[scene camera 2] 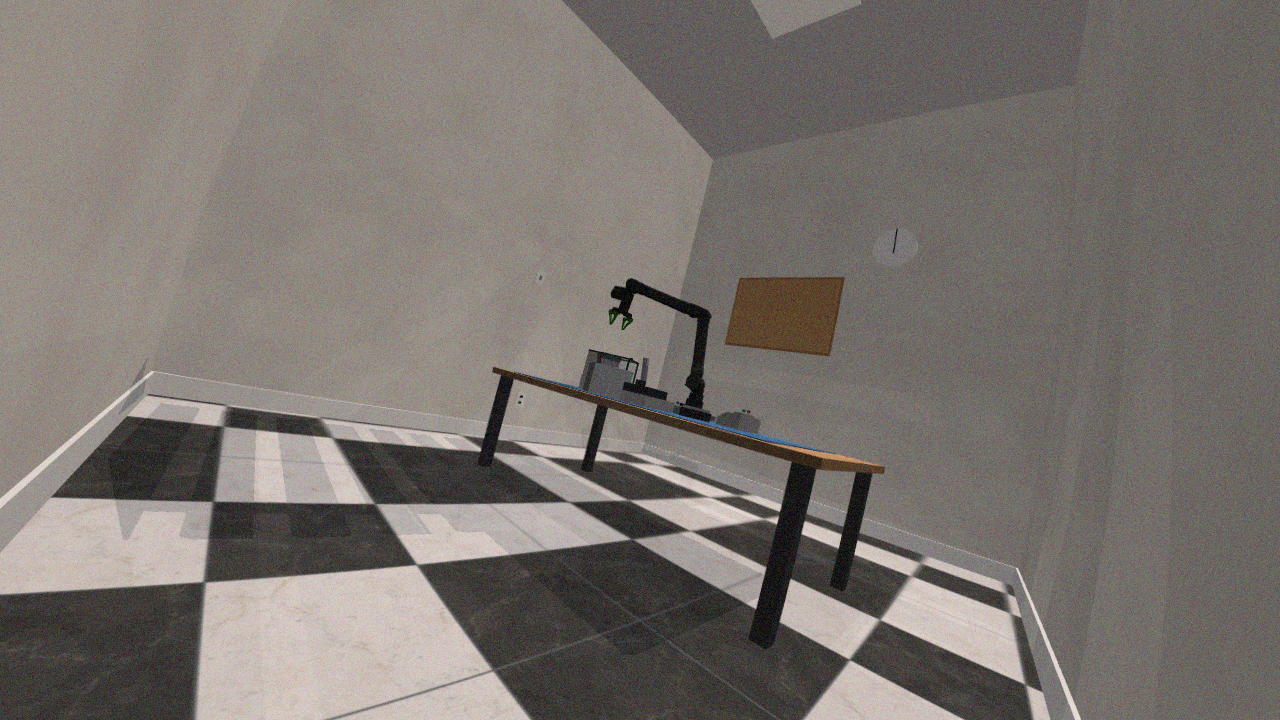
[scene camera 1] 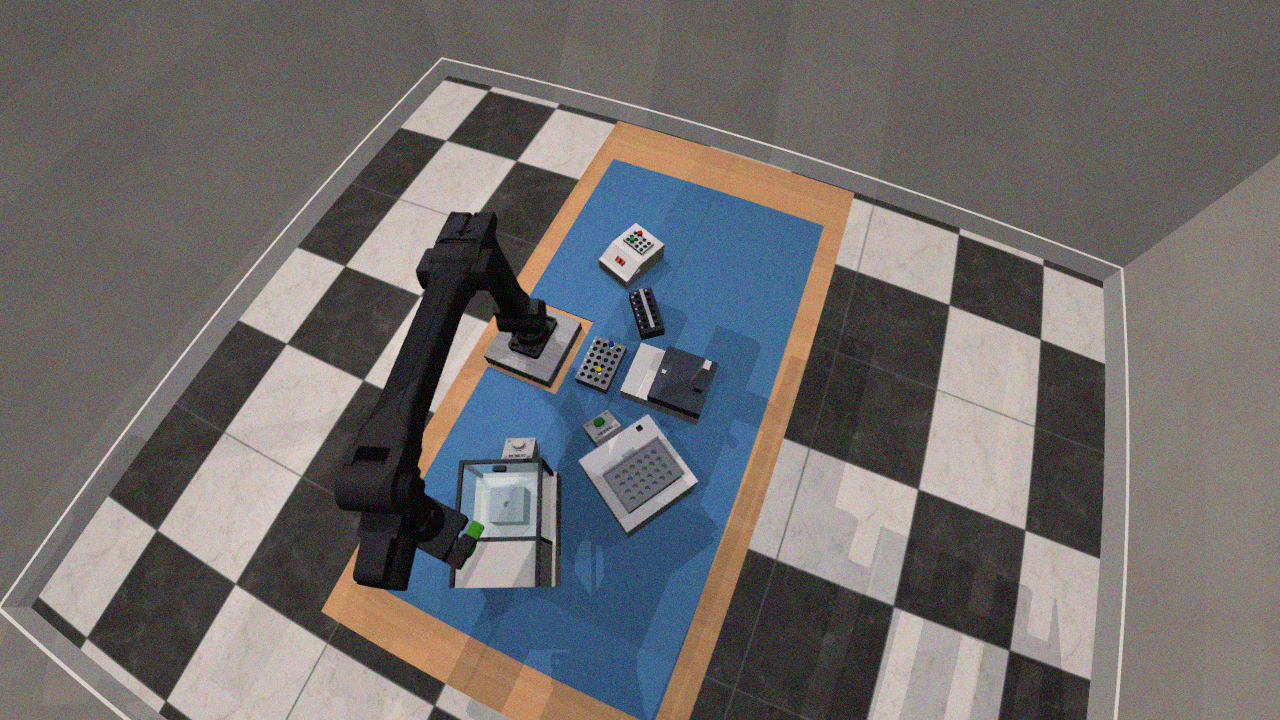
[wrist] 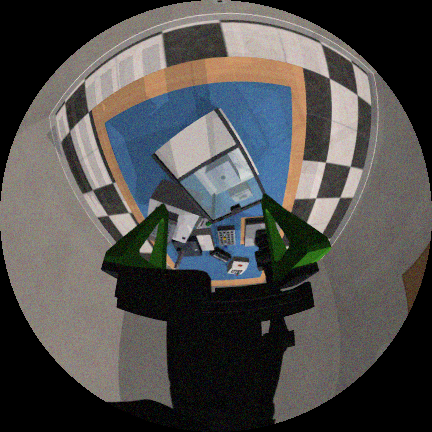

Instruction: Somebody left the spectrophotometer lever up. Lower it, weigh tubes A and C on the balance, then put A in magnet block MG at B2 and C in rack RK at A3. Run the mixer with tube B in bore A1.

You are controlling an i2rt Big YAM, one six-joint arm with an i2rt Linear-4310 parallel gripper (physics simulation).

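Seen in the pictures: gripper, fingertip midpoint: (scene camera 2: 616,327) (scene camera 1: 446,537) (wrist: 212,202); arm's base, origin of the base link: (scene camera 1: 533,335) (wrist: 262,235).
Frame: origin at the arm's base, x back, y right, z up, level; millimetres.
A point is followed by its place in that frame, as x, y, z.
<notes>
My gripper (scene camera 1: 472,533) (scene camera 2: 619,323) @[-174, 502, 340] (wrist: 212,202) @[-174, 502, 340] is open and empty, high above the glass-walled balance (scene camera 1: 494,563) @[-215, 518, 168] (scene camera 2: 606,374) (wrist: 200,144) @[-202, 519, 168]. The spectrophotometer (scene camera 1: 678,382) @[-394, 1, 44] is white and dark grey; its lever (scene camera 1: 702,371) @[-441, -1, 147] (wrist: 178,259) @[-433, -4, 113] stands up. The grey rack (scene camera 1: 600,362) (wrist: 226,236) holds a blue-capped tube (scene camera 1: 611,343) @[-200, -46, 19] and a yellow-capped tube (scene camera 1: 598,368) @[-198, 29, 19]. The black magnet block (scene camera 1: 646,311) @[-246, -168, 11] (wrist: 220,254) @[-237, -151, 0] lies beyond it. The white mixer (scene camera 1: 597,465) @[-306, 263, 99] has a grey block of bores with no tube visible. Tube letters are unreadable.
A white block unit (scene camera 1: 631,253) @[-144, -315, 27] (wrist: 238,266) @[-130, -300, 18] with red and green caps stands at the far end. A box with a green button (scene camera 1: 601,426) @[-265, 165, 36] stands beside the mixer. A small white box (scene camera 1: 520,447) @[-117, 282, 36] stands by the balance. The arm base plate (scene camera 1: 554,362) @[-85, 50, 3] is at the table's edge.
</notes>
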